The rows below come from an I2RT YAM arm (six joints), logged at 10 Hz.
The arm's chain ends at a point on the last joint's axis. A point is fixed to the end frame.
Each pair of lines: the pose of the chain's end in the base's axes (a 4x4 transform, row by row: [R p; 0 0 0 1], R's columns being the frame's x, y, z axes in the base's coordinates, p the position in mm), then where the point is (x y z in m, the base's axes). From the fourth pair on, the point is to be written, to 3 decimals.
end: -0.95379, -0.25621, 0.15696, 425.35; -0.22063, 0.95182, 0.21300, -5.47; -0.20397, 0.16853, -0.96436, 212.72; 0, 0, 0, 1
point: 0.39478 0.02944 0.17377
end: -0.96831, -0.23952, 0.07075, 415.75; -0.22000, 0.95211, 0.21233, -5.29; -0.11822, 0.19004, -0.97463, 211.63; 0, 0, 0, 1
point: 0.38186 0.02963 0.17553
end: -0.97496, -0.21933, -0.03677, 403.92; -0.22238, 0.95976, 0.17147, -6.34; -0.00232, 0.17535, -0.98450, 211.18; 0, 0, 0, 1
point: 0.36621 0.02713 0.17758
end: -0.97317, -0.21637, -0.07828, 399.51; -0.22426, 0.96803, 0.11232, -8.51; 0.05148, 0.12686, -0.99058, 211.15; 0, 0, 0, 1
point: 0.360 0.023 0.177
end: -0.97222, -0.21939, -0.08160, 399.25; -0.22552, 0.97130, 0.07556, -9.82; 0.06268, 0.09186, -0.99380, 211.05; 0, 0, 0, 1
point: 0.360 0.020 0.176
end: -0.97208, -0.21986, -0.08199, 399.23; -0.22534, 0.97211, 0.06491, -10.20; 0.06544, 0.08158, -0.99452, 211.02; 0, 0, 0, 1
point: 0.360 0.019 0.176
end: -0.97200, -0.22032, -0.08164, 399.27; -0.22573, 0.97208, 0.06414, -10.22; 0.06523, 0.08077, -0.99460, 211.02; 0, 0, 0, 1
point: 0.360 0.019 0.176
